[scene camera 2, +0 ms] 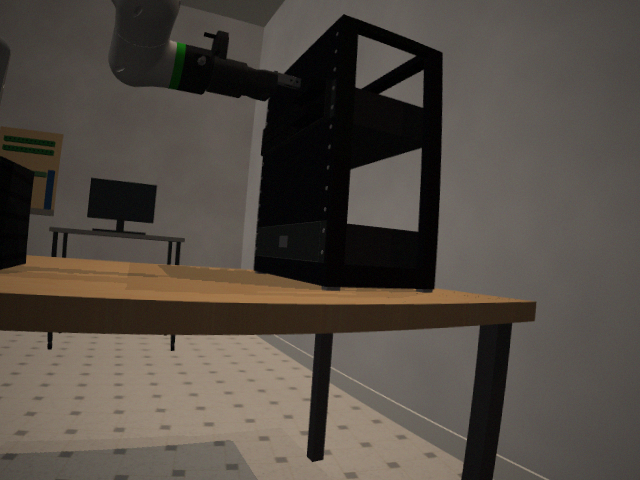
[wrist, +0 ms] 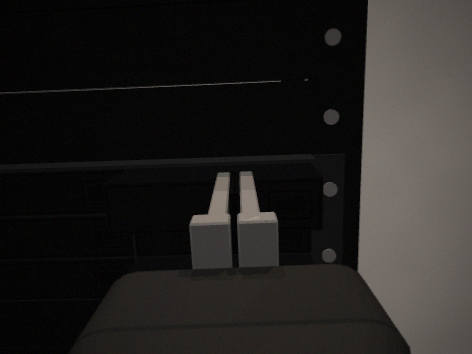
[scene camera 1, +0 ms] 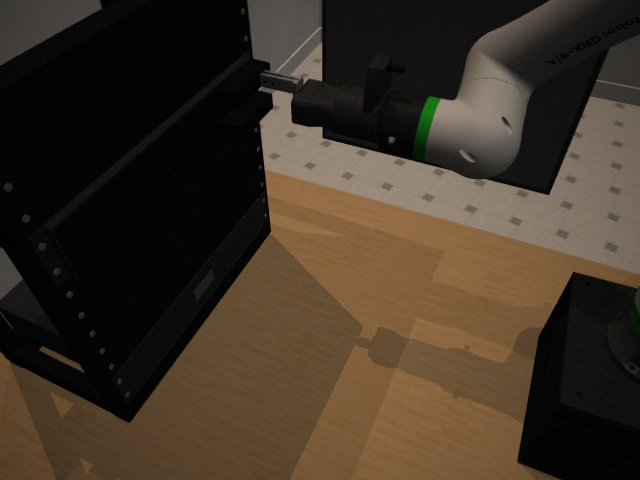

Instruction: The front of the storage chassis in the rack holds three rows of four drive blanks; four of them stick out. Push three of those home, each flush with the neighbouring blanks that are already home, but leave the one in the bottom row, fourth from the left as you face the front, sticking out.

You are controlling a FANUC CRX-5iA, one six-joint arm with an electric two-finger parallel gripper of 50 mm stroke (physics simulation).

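Frame: origin at the arm's base, x ahead, y left, z up, level; millimetres.
Seen in the pictures: gripper, fingertip midpoint: (scene camera 2: 299, 84) (wrist: 235, 194) (scene camera 1: 262, 78).
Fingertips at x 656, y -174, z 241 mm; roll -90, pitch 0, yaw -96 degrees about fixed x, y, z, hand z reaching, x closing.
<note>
A point is followed by its place in that frame.
The black rack (scene camera 1: 98, 369) {x 780, y 239, z -23 mm} (scene camera 2: 338, 206) {x 724, y -260, z -34 mm} holds the dark storage chassis (scene camera 1: 57, 258) {x 774, y 213, z 196 mm} (wrist: 327, 220) {x 707, y -237, z 205 mm}. At the right end of its front, two blanks stick out in scene camera 1: the top-row fourth blank (scene camera 1: 240, 82) {x 681, y -145, z 246 mm} (wrist: 150, 207) {x 672, y -133, z 233 mm} and, below it, the bottom-row fourth blank (scene camera 1: 250, 109) {x 677, y -161, z 189 mm}. My gripper (scene camera 1: 262, 77) {x 656, y -174, z 241 mm} (scene camera 2: 299, 82) {x 656, y -174, z 241 mm} (wrist: 235, 194) {x 656, y -174, z 241 mm} is shut and empty. Its fingertips are in front of the top-row fourth blank, close to its face; whether they touch is too dark to tell. The gripper body hides the bottom-row fourth blank in the wrist view. The blanks farther left show no clear protrusion in the dark.
A dark panel (wrist: 150, 125) {x 723, y -130, z 269 mm} lies above the chassis, and a lower panel with a grey label (scene camera 1: 204, 284) {x 741, y -8, z -107 mm} (scene camera 2: 283, 241) {x 741, y -10, z -108 mm} is near the rack's foot. The rack stands on the wooden table (scene camera 1: 222, 413) {x 638, y 178, z -207 mm} (scene camera 2: 206, 315) {x 403, y -427, z -224 mm}. The robot's black pedestal (scene camera 1: 584, 351) {x 104, y 25, z -1 mm} stands opposite.
</note>
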